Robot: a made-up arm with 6 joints. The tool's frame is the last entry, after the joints.
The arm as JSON. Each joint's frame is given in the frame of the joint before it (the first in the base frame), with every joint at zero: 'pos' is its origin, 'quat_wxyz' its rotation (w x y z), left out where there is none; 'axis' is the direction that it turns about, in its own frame. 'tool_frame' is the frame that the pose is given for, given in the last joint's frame.
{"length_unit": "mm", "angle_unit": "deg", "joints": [
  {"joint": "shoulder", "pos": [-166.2, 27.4, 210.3], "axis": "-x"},
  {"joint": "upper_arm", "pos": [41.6, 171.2, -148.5], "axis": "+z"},
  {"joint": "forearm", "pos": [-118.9, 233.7, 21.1], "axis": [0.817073, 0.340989, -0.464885]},
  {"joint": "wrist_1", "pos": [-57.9, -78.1, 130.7], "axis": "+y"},
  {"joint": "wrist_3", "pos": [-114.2, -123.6, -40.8], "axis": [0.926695, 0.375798, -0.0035]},
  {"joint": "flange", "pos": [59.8, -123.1, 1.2], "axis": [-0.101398, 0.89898, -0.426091]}
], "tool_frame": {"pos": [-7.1, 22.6, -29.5], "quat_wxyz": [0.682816, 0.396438, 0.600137, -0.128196]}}
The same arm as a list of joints. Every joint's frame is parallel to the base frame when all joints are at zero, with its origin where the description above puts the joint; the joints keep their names.
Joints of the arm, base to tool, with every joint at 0 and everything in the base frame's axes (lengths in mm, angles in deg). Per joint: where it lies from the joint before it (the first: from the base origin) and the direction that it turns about. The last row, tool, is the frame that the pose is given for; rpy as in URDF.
shoulder: origin -166.2 27.4 210.3 axis -x
upper_arm: origin 41.6 171.2 -148.5 axis +z
forearm: origin -118.9 233.7 21.1 axis 0.817073 0.340989 -0.464885
wrist_1: origin -57.9 -78.1 130.7 axis +y
wrist_3: origin -114.2 -123.6 -40.8 axis 0.926695 0.375798 -0.0035
flange: origin 59.8 -123.1 1.2 axis -0.101398 0.89898 -0.426091
tool: origin -7.1 22.6 -29.5 rpy 95.11 67.1 50.63

